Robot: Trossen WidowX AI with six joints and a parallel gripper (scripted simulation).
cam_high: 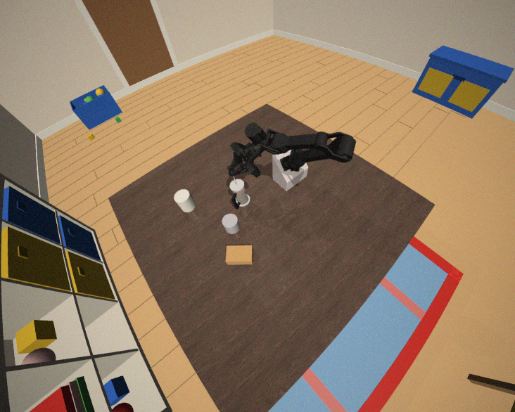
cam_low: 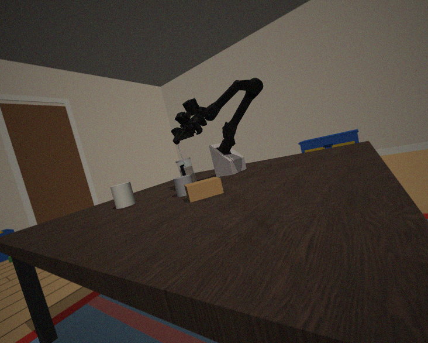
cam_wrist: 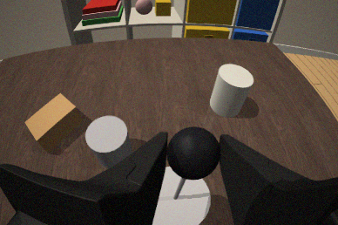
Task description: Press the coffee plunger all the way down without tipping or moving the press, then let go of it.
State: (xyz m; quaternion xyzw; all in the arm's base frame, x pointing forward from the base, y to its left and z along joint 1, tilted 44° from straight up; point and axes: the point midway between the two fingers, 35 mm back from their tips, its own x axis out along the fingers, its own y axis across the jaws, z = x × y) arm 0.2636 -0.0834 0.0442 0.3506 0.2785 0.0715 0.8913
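Right now my gripper tip is 10 mm to the right of the coffee press and 110 mm above it. From my gripper tip the other things lie so: grey cup (100 mm ahead, 110 mm to the left, 190 mm below); then orange box (140 mm ahead, 260 mm to the left, 200 mm below).
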